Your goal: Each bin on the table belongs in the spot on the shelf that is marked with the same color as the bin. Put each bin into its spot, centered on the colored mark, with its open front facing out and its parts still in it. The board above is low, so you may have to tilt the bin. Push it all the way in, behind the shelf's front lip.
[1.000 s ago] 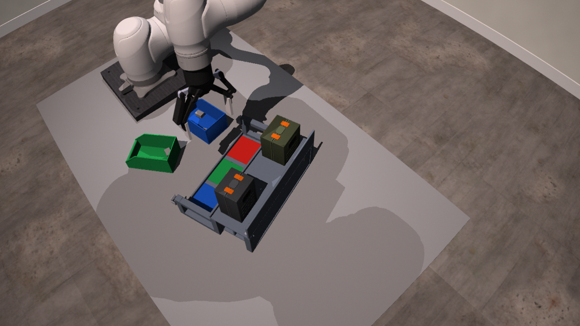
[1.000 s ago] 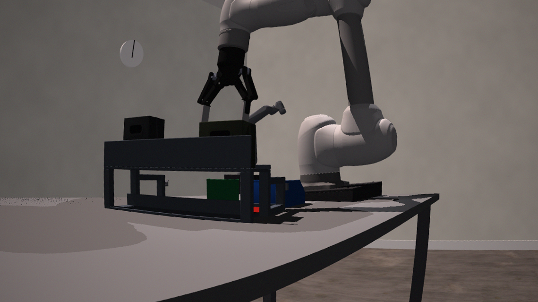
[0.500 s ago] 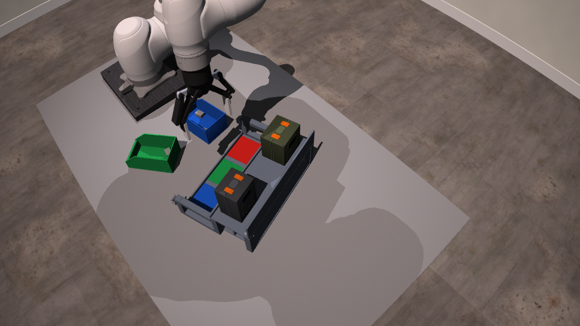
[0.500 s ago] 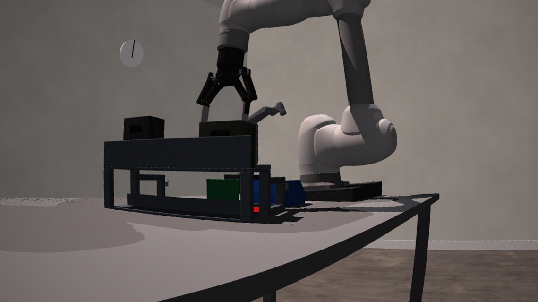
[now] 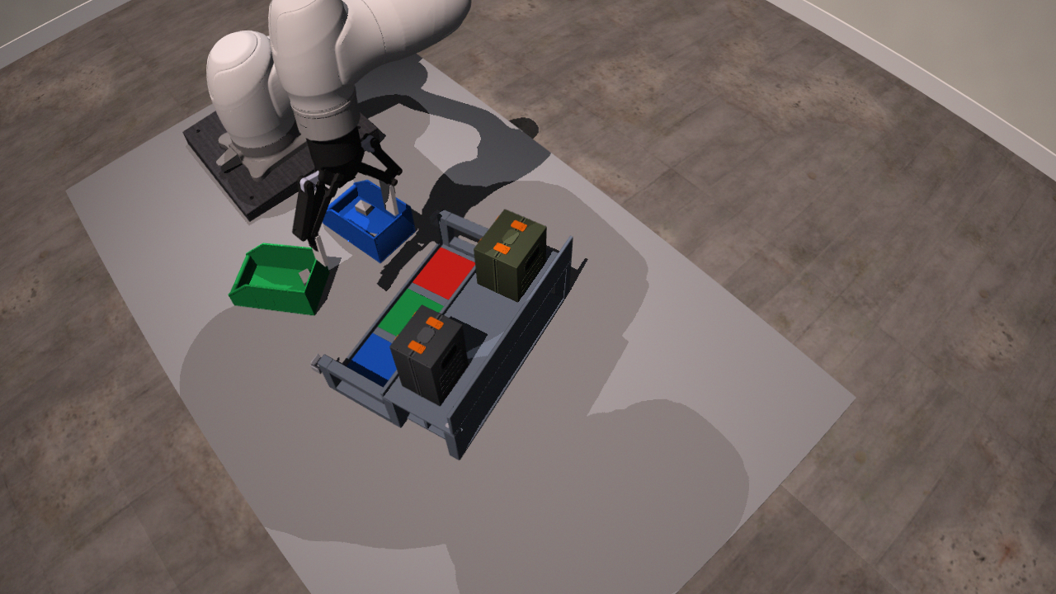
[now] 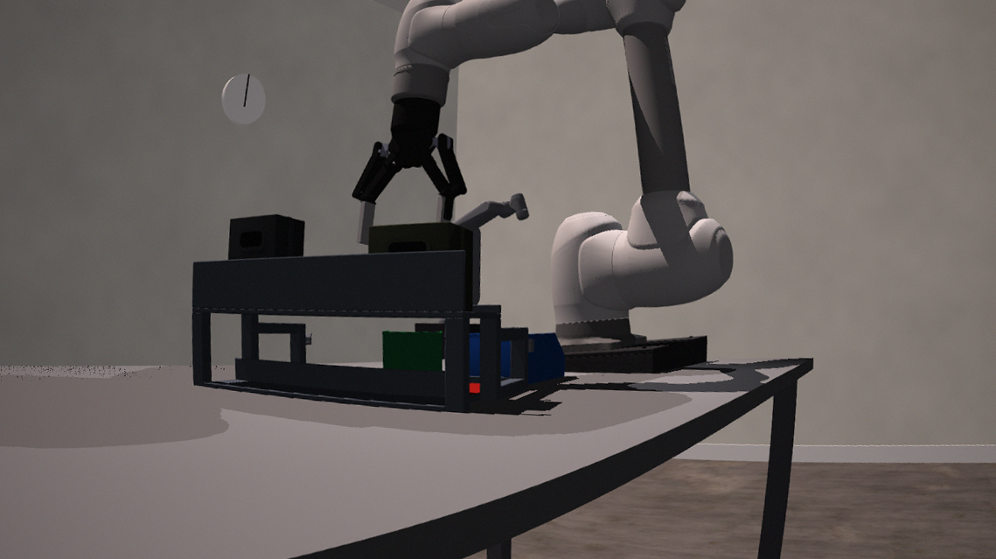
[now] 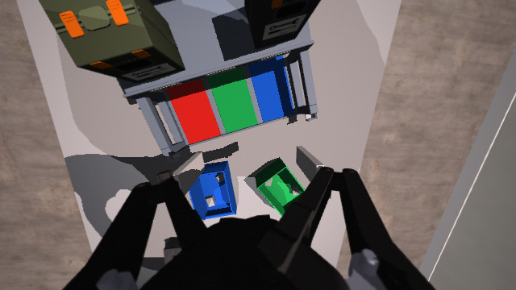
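The green bin is 18 cm below my hand, 17 cm behind it and 11 cm to the right of it. Round my hand: olive case: 18 cm to the left, 17 cm ahead, 7 cm below; black case: 23 cm ahead, 5 cm to the right, 5 cm below; blue bin: 18 cm below, 17 cm behind, 10 cm to the left.
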